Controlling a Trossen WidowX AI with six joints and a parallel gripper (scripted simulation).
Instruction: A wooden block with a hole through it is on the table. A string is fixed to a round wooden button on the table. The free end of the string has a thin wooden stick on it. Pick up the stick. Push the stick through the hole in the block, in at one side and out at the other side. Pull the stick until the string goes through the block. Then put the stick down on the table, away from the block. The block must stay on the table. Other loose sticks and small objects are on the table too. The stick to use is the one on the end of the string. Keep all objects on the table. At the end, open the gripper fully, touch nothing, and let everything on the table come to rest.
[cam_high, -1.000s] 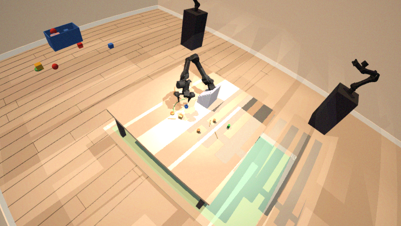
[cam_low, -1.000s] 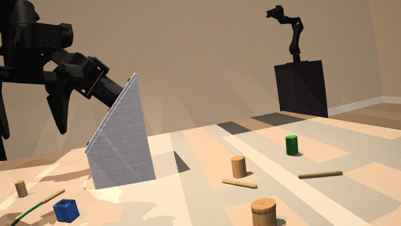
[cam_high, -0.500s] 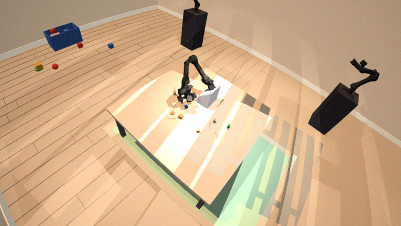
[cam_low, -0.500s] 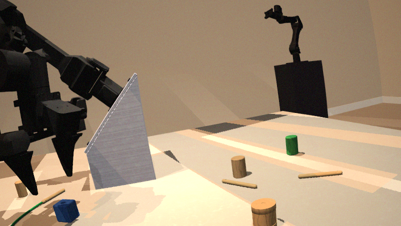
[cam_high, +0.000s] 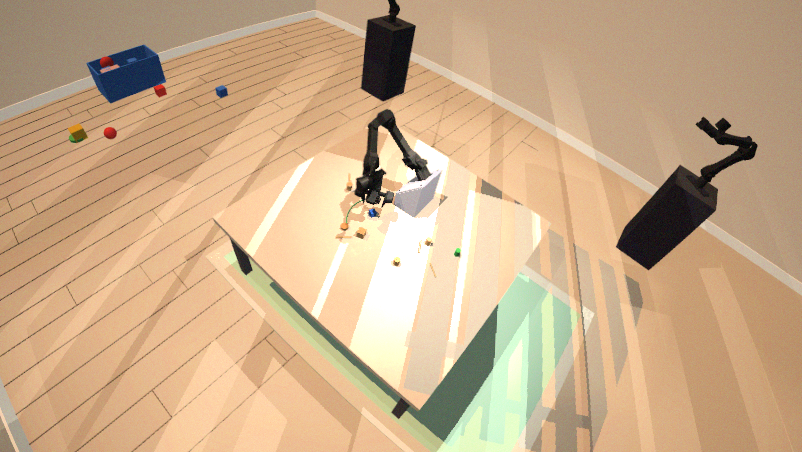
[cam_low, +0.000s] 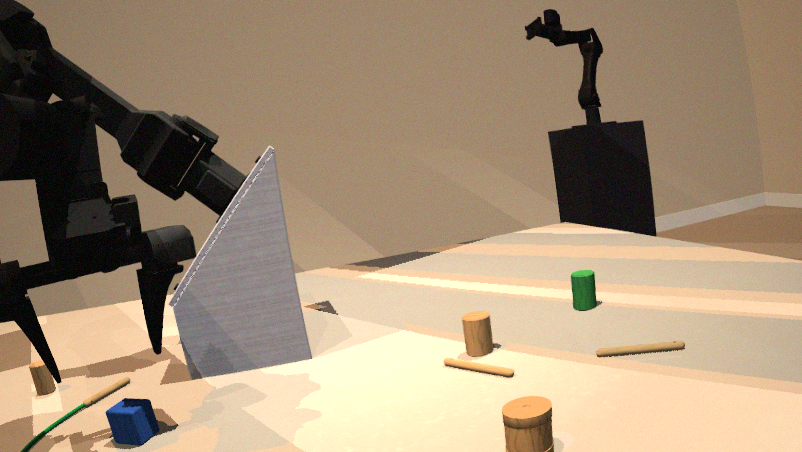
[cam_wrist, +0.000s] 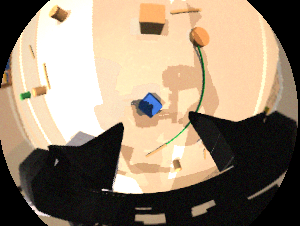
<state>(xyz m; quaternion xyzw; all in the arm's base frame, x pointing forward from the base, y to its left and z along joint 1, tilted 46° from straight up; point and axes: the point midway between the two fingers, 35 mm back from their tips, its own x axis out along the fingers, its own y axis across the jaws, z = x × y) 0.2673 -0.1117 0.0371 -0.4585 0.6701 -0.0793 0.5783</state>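
My gripper tip is now 5 cm above the blue cube and 1 cm to the right of it. Also, from my gripper tip: round wooden button (16 cm ahead, 6 cm below, 3 cm to the right); wooden peg (16 cm to the right, 15 cm behind, 5 cm below); wooden block (14 cm ahead, 6 cm to the left, 5 cm below).
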